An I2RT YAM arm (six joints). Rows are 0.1 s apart.
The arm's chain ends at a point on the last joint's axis. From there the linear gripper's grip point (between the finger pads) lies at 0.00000 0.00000 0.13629 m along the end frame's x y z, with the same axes.
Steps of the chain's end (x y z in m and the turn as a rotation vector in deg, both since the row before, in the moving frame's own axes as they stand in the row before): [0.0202, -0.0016, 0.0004, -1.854, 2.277, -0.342]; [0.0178, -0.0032, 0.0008, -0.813, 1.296, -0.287]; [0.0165, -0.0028, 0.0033, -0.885, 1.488, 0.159]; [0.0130, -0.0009, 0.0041, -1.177, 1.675, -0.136]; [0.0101, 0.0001, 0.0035, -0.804, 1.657, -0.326]
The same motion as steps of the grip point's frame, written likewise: [0.0256, 0.0028, 0.0002, -1.854, 2.277, -0.342]; [0.0209, -0.0013, 0.0008, -0.813, 1.296, -0.287]; [0.0200, -0.0007, 0.0032, -0.885, 1.488, 0.159]; [0.0170, 0.0019, 0.0040, -1.177, 1.675, -0.136]; [0.0140, 0.0020, 0.0034, -0.804, 1.657, -0.326]
